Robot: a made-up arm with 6 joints.
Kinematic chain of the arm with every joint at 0, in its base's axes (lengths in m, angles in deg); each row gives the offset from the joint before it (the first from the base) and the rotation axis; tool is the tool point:
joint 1: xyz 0 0 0.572 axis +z
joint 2: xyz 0 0 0 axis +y
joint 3: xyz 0 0 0.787 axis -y
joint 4: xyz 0 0 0 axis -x
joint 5: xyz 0.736 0 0 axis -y
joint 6: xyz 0 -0.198 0 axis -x
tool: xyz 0 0 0
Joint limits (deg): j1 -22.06..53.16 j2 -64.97..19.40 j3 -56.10..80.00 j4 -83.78..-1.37 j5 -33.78..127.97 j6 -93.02..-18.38
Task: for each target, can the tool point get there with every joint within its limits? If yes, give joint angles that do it. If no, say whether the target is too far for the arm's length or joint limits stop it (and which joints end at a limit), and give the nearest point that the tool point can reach.
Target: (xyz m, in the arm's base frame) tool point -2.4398 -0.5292 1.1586
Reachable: no: too far | nearest point -1.2977 -0.2815 1.3313 | short by 1.181 m
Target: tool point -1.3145 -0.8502 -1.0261
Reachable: no: too far | nearest point 0.2263 -0.2199 0.5621 | short by 2.301 m
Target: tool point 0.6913 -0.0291 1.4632
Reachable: yes | joints 7.01 -4.63 15.96 -55.12 -15.31 -33.14
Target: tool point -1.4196 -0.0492 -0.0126
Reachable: no: joint limits stop it (at a limit: joint 2, joint 3, joint 4) | nearest point -1.3271 -0.0460 1.3313 | short by 1.347 m
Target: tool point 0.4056 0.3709 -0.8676
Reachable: no: joint limits stop it (at a limit: joint 2, joint 4) | nearest point 0.2668 0.2439 0.5590 | short by 1.439 m
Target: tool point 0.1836 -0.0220 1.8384
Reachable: yes | joints 34.44 -27.02 33.65 -51.96 24.54 -45.84
